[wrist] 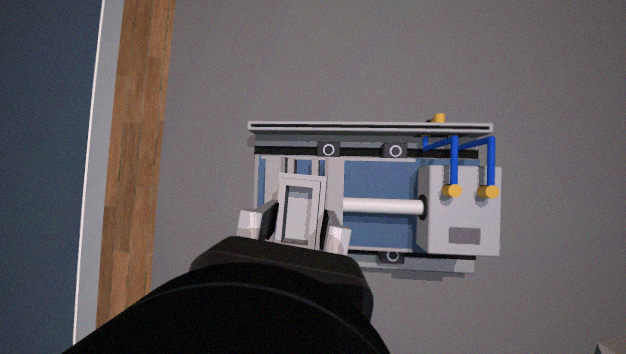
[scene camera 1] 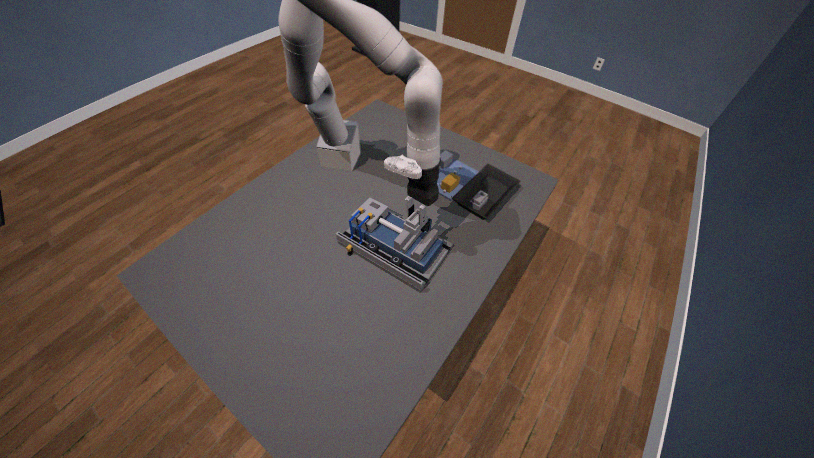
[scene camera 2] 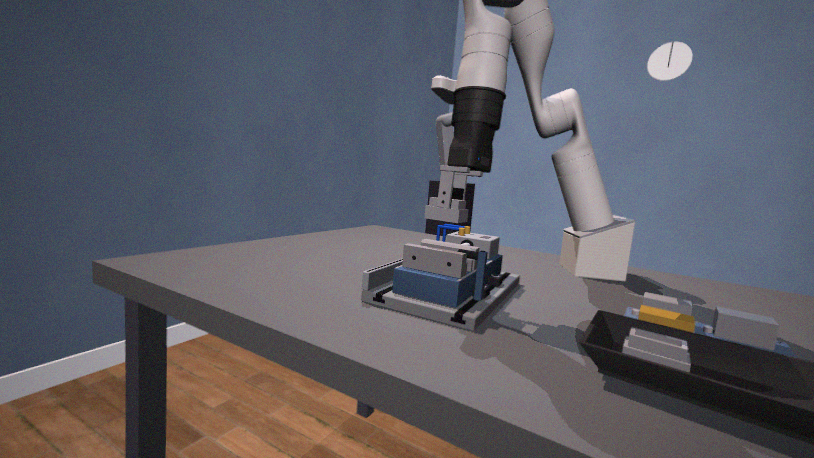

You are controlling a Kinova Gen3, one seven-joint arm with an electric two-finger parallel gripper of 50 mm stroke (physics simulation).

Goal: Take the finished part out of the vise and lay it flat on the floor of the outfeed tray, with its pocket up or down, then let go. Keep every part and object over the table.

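Places are measured from the arm's base along level axes (x right, y back, z down), in metres.
Pixels of known places: gripper, fingertip midpoint: [wrist: 300, 218] [scene camera 1: 416, 219] [scene camera 2: 450, 208]; arm's base, link origin: [scene camera 1: 335, 135] [scene camera 2: 593, 225].
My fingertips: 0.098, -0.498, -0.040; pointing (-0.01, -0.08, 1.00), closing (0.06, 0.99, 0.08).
Note:
For each thing: its middle in the pictures, then the offset to it from my fingertips, as dx, dy, dz. "*": a spot on its surface instead.
- finished part, body centre: [wrist: 300, 211] [scene camera 2: 446, 209] [scene camera 1: 415, 221] +0.005, -0.002, +0.002
- vise, body centre: [wrist: 363, 198] [scene camera 2: 452, 265] [scene camera 1: 395, 235] +0.022, +0.058, +0.109
- grey part, body centre: [scene camera 2: 655, 352] [scene camera 1: 479, 199] -0.301, -0.016, +0.129
- blue plate, body centre: [scene camera 2: 701, 342] [scene camera 1: 447, 175] -0.337, +0.154, +0.155
- yellow block, body centre: [scene camera 2: 664, 326] [scene camera 1: 450, 182] -0.296, +0.108, +0.133
- vise's drive housing, surface spot: [wrist: 462, 212] [scene camera 1: 370, 210] * +0.034, +0.150, +0.063
The finished part [scene camera 1: 413, 219] [scene camera 2: 446, 214] [wrist: 299, 215] is a light grey block with a rectangular pocket that faces up in the wrist view. My gripper [scene camera 1: 418, 217] [scene camera 2: 449, 209] [wrist: 300, 218] is shut on it, one finger on each long side. The part is roughly level and hangs above the vise [scene camera 1: 430, 262] [scene camera 2: 429, 284] [wrist: 382, 175], with a gap to the jaws in scene camera 2. The vise has a blue body and grey jaws. The dark outfeed tray [scene camera 1: 503, 197] [scene camera 2: 711, 388] stands apart from the vise; another grey part [scene camera 1: 480, 198] [scene camera 2: 657, 348] lies in it.
Beside the tray, a blue plate [scene camera 1: 463, 169] [scene camera 2: 782, 346] bears a yellow block [scene camera 1: 450, 182] [scene camera 2: 666, 317] and grey blocks. Blue pipes [scene camera 2: 449, 226] [wrist: 454, 165] with yellow ends rise at the vise's drive housing [scene camera 1: 372, 210] [wrist: 462, 212]. The table edge lies beyond the tray.

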